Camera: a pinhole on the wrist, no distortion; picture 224 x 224 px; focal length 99.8 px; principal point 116.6 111.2 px. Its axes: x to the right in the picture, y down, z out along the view. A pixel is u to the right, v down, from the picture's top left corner.
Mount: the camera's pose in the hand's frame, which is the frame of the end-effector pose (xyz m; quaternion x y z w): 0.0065 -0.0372 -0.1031 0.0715 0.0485 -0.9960 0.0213
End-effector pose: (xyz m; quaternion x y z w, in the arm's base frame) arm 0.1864 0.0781 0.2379 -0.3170 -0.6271 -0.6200 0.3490
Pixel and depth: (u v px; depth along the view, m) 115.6 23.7 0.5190
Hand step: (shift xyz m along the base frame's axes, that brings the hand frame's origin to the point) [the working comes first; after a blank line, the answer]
In the camera's frame: -0.0052 -0.4550 0.5190

0.3284 0.4649 0.1385
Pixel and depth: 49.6 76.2 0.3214
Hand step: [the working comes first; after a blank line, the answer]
In the camera's frame: -0.2158 -0.1127 0.3214

-0.0634 0.2505 0.1718
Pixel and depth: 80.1 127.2 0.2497
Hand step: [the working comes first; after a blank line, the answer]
In the camera's frame: -0.0913 0.0400 0.2497

-0.1241 0.1469 0.0000
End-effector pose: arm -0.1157 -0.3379 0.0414 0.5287 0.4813 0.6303 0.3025
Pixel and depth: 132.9 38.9 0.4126
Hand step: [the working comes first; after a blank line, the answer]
In the camera's frame: 0.0674 -0.2989 0.4126

0.3699 -0.1026 0.1436
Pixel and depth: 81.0 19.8 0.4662
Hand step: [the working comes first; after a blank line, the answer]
In the camera's frame: -0.1663 -0.4270 0.4662

0.4248 0.0730 0.3436
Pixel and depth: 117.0 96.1 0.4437
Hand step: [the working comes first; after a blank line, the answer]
In the camera's frame: 0.0018 -0.0671 0.4437

0.3394 0.0486 -0.0441
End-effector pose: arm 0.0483 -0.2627 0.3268 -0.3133 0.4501 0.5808 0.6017
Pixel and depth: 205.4 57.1 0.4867
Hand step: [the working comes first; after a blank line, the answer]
In the camera's frame: 0.4331 -0.2638 0.4867

-0.0579 0.1156 0.6139
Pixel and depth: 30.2 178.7 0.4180
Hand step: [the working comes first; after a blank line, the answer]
In the camera's frame: -0.3619 0.2827 0.4180

0.3745 0.3894 -0.2067
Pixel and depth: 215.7 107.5 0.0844
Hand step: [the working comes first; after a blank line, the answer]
In the camera's frame: 0.0838 -0.0031 0.0844

0.0460 -0.0713 0.0607
